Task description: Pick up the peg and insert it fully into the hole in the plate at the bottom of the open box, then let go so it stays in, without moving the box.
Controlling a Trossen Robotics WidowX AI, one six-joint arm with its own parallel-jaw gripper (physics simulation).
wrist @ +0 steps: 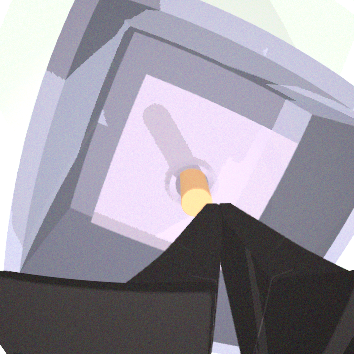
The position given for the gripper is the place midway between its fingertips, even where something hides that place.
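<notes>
The gripper (217, 215) is visible, together with a plate (169, 129), a box (98, 63) and an orange peg (194, 192).
</notes>
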